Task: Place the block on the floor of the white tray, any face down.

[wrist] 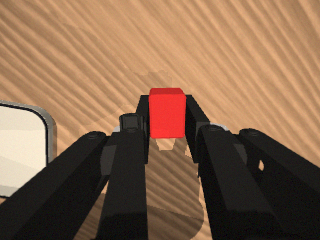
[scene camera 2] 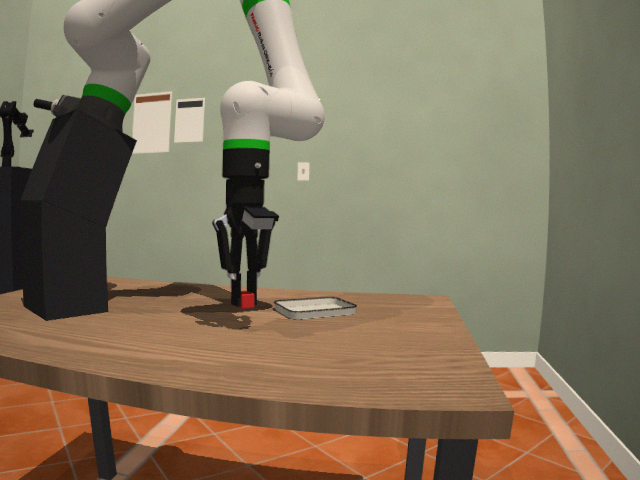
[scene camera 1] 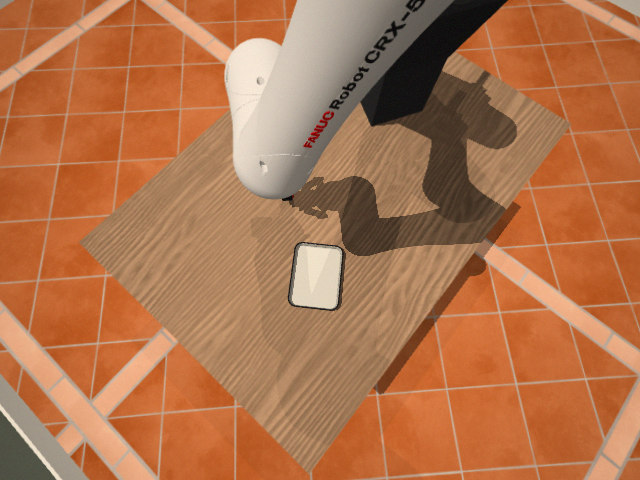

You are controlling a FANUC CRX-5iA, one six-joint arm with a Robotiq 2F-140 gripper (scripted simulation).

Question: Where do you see a white tray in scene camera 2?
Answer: At 311,304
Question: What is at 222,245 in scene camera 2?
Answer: My gripper.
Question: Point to a white tray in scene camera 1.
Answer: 315,281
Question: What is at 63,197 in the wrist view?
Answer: My gripper.
